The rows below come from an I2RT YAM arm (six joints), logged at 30 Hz.
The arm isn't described. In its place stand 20 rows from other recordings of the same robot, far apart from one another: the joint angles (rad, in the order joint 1, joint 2, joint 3, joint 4, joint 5, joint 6), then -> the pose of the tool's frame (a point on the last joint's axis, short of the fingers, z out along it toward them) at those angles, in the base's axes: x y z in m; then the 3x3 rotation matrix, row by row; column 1 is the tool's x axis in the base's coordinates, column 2 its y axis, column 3 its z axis.
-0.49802 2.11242 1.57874 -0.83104 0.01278 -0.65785 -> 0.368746 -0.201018 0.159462; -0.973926 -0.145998 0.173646; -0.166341 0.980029 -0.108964; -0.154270 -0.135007 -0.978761
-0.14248 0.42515 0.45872 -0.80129 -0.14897 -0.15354 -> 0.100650 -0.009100 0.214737; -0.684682 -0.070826 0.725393; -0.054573 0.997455 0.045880; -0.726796 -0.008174 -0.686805
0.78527 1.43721 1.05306 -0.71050 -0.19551 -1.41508 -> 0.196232 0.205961 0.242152; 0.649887 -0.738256 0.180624; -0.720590 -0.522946 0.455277; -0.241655 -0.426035 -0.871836
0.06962 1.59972 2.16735 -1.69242 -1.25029 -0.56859 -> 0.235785 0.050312 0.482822; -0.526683 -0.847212 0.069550; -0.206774 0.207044 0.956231; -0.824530 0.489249 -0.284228
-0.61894 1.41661 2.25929 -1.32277 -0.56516 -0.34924 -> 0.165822 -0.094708 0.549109; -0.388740 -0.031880 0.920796; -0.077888 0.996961 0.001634; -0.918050 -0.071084 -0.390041
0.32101 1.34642 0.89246 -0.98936 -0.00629 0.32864 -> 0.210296 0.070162 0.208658; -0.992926 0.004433 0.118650; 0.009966 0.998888 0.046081; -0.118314 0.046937 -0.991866
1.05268 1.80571 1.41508 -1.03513 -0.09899 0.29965 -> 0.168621 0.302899 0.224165; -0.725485 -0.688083 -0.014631; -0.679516 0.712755 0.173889; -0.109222 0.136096 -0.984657
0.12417 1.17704 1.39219 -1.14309 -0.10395 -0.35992 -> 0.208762 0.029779 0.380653; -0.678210 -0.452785 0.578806; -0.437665 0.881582 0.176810; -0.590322 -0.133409 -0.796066
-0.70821 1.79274 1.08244 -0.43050 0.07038 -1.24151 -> 0.263173 -0.228683 0.157219; -0.858321 -0.436272 0.270096; -0.507702 0.798327 -0.323902; -0.074315 -0.415140 -0.906717
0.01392 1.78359 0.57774 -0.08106 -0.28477 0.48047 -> 0.249377 0.013474 0.060260; -0.893741 0.362036 0.264872; 0.431183 0.856186 0.284651; -0.123726 0.368613 -0.921312
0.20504 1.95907 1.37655 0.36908 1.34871 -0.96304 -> 0.435438 0.055087 0.255837; -0.847811 0.337102 0.409363; -0.361004 0.198573 -0.911178; -0.388448 -0.920289 -0.046657
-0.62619 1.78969 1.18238 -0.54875 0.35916 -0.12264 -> 0.281126 -0.218780 0.182433; -0.817163 0.567724 0.099669; 0.449705 0.736103 -0.505883; -0.360569 -0.368567 -0.856824
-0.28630 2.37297 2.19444 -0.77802 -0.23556 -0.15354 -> 0.505153 -0.140050 0.223796; -0.796985 0.023963 0.603524; 0.079598 0.994665 0.065621; -0.598732 0.100338 -0.794640
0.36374 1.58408 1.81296 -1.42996 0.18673 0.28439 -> 0.271400 0.096245 0.389883; -0.916915 -0.030872 0.397886; -0.054055 0.997423 -0.047177; -0.395404 -0.064765 -0.916221
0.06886 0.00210 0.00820 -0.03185 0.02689 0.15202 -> 0.109983 0.006626 0.172728; -0.031745 -0.037593 0.998789; 0.149551 0.987864 0.041935; -0.988244 0.150701 -0.025738
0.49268 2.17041 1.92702 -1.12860 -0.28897 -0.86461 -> 0.385140 0.218271 0.224641; -0.177819 -0.983542 0.032010; -0.923200 0.177995 0.340616; -0.340707 0.031016 -0.939658
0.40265 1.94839 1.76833 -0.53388 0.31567 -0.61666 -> 0.418914 0.166411 0.303441; -0.400909 -0.476180 0.782640; -0.768280 0.640101 -0.004098; -0.499017 -0.602929 -0.622461
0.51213 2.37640 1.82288 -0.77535 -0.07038 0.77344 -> 0.414229 0.235735 0.112293; -0.957301 0.230972 0.173859; 0.261282 0.948632 0.178408; -0.123721 0.216217 -0.968475
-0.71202 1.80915 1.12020 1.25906 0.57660 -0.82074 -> 0.287875 -0.274087 0.316646; -0.376425 0.909172 0.178072; -0.485329 -0.029792 -0.873824; -0.789151 -0.415353 0.452463
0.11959 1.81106 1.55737 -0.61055 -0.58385 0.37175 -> 0.397148 0.067488 0.287632; -0.868813 -0.149478 0.472038; 0.200854 0.764985 0.611927; -0.452572 0.626461 -0.634606
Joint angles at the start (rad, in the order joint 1, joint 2, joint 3, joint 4, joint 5, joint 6): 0.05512, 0.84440, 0.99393, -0.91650, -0.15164, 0.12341
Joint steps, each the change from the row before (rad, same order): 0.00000, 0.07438, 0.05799, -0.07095, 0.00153, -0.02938; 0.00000, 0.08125, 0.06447, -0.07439, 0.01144, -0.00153; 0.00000, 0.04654, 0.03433, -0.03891, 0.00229, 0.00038; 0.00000, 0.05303, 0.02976, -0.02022, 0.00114, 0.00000; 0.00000, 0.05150, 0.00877, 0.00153, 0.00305, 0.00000; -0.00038, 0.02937, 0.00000, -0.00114, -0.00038, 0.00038; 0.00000, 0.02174, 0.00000, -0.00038, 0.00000, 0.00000; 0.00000, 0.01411, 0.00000, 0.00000, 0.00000, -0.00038
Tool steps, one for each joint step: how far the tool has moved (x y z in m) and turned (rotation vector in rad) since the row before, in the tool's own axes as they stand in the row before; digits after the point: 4 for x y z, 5 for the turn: -0.0083, 0.0001, 0.0055, 0.01089, 0.08567, -0.01623; -0.0100, -0.0003, 0.0057, 0.01978, 0.08876, 0.01159; -0.0059, -0.0001, 0.0037, 0.00697, 0.05021, 0.00739; -0.0079, -0.0002, 0.0066, 0.00513, 0.04280, 0.00589; -0.0067, -0.0010, 0.0115, 0.00682, 0.04037, 0.00549; -0.0028, -0.0008, 0.0077, 0.00260, 0.03009, 0.00474; -0.0022, -0.0006, 0.0057, 0.00204, 0.02183, 0.00292; -0.0014, -0.0004, 0.0037, 0.00130, 0.01393, 0.00149
